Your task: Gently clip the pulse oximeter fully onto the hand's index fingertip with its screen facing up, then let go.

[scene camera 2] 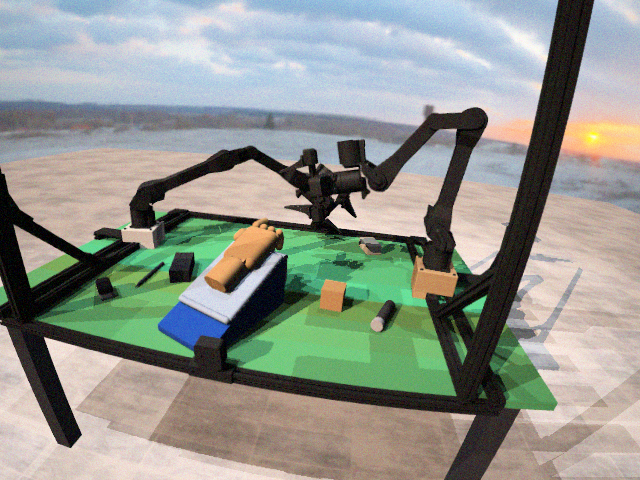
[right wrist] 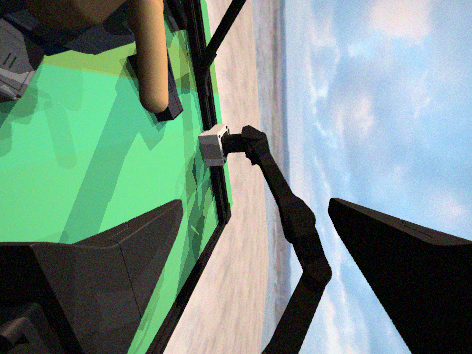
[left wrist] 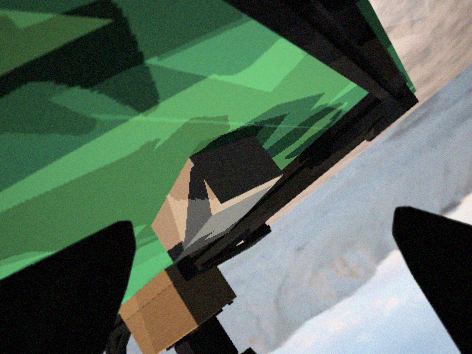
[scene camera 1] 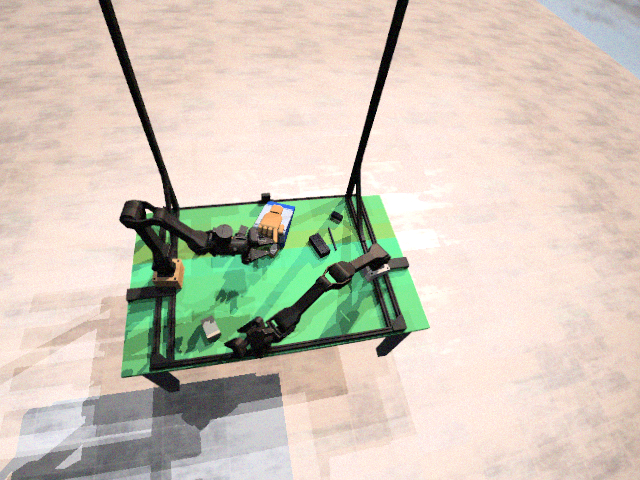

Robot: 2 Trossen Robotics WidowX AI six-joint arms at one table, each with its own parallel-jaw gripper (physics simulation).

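Frame: origin at the left arm's base, x ahead, y left, z up, level; centimetres.
Seen in the pictures: left gripper, fingertip midpoint: [scene camera 2: 348, 225] [left wrist: 264, 227] [scene camera 1: 231, 337]; right gripper, fingertip midpoint: [scene camera 2: 281, 189] [right wrist: 255, 205] [scene camera 1: 271, 247]; left arm's base at its link origin: [scene camera 2: 143, 225] [right wrist: 225, 144] [scene camera 1: 375, 263]; right arm's base at its link origin: [scene camera 2: 436, 265] [left wrist: 194, 327] [scene camera 1: 166, 269].
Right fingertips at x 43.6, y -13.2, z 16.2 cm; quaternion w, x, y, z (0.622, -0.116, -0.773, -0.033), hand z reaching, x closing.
Note:
Offsets run from my right fingertips to a thing's top centre.
The grey pulse oximeter {dx -4.7, dy -10.6, dz -18.8 cm} [right wrist: 16, 62] lies on the table near the wedge, at the left of the right wrist view; which way its screen faces is unclear. The tan hand [scene camera 1: 272, 219] [scene camera 2: 248, 253] rests palm-down on the sloped wedge, and its extended index finger [right wrist: 153, 75] is bare in the right wrist view. My right gripper [right wrist: 255, 205] [scene camera 1: 275, 246] is open and empty, close to the fingers. My left gripper [left wrist: 264, 227] [scene camera 1: 233, 337] is open and empty near the lower table edge in scene camera 1. In scene camera 2 the two overlap, so their fingertips are hard to separate.
The blue and white wedge [scene camera 1: 288, 217] [scene camera 2: 188, 329] carries the hand. A black box {dx -25.3, dy -6.1, dz -18.5 cm} [scene camera 1: 319, 245] [scene camera 2: 181, 267], a pen {dx -33.3, dy -8.8, dz -21.1 cm} [scene camera 1: 332, 239] [scene camera 2: 149, 274], an orange block {dx +12.9, dy -19.3, dz -17.0 cm} [scene camera 2: 332, 295] and a dark cylinder {dx +23.5, dy -25.2, dz -19.3 cm} [scene camera 2: 383, 316] lie around it. A pale block {dx +30.1, dy +14.8, dz -19.0 cm} [scene camera 1: 210, 329] [left wrist: 172, 217] lies near my left gripper.

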